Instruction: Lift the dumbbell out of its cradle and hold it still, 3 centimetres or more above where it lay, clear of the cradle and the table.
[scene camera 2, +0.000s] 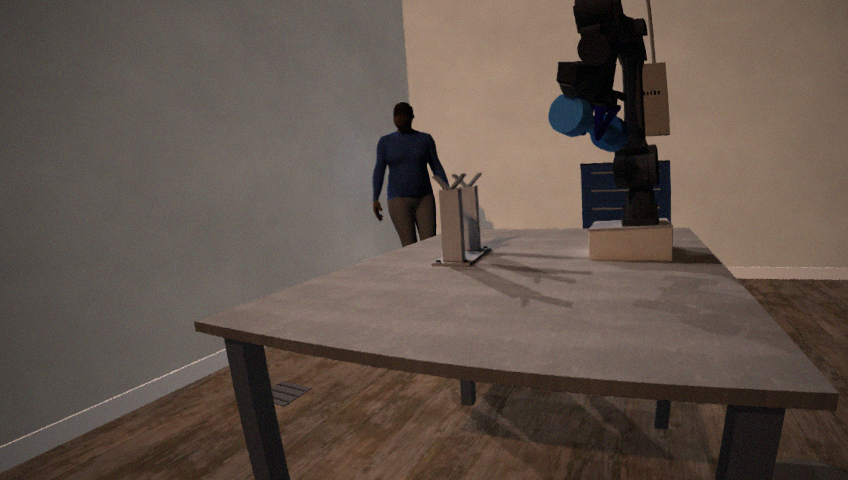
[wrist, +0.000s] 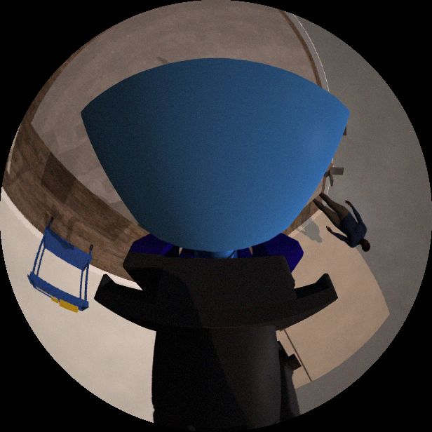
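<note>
The blue dumbbell (scene camera 2: 569, 115) (wrist: 215, 150) is held high above the table (scene camera 2: 380, 324) (wrist: 200, 35), clear of it. In the wrist view one of its round heads fills the middle and hides most of the handle. My gripper (scene camera 2: 602, 123) (wrist: 216, 252) is shut on the dumbbell between its two heads; the dark blue fingers show on both sides. The cradle (scene camera 2: 452, 226) stands upright at the far left part of the table, with its V-shaped tops empty. The dumbbell is apart from the cradle, to its right and higher in the scene view.
My arm rises from a pale base block (scene camera 2: 630, 242) at the table's far right. A person (scene camera 2: 407, 163) (wrist: 352, 227) stands behind the table near the cradle. A blue drawer cabinet (scene camera 2: 598, 193) is behind the base. A blue cart (wrist: 65, 250) stands at left in the wrist view.
</note>
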